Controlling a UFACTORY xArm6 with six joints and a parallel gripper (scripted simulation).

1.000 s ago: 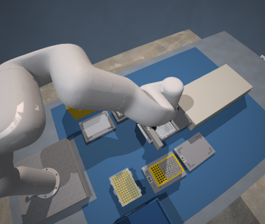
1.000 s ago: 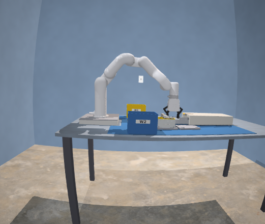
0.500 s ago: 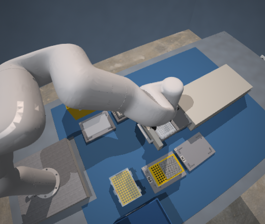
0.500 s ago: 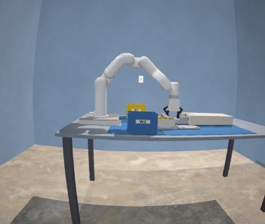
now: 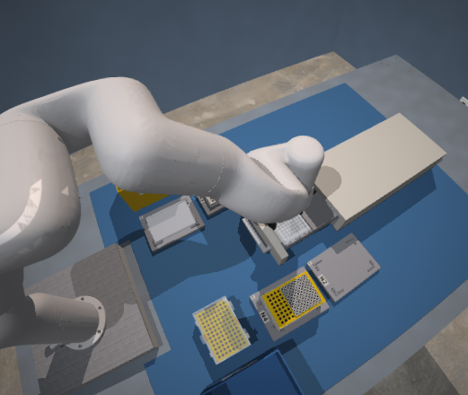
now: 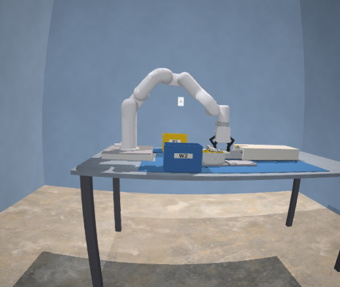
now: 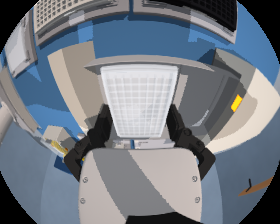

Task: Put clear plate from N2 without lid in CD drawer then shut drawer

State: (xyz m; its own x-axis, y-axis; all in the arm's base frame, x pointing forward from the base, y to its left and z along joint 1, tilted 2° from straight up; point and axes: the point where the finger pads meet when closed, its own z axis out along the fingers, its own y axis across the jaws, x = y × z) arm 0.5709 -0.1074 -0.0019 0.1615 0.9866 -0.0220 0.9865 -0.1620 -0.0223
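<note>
My hand is 3 cm short of the drawer, 1 cm to the left of it and 2 cm above it. Round my hand: white plate: 6 cm behind, 20 cm to the left, 3 cm below; then black plate: 11 cm ahead, 17 cm to the left, 3 cm below; then work nest N2: 4 cm ahead, 20 cm to the right, 4 cm below.
</note>
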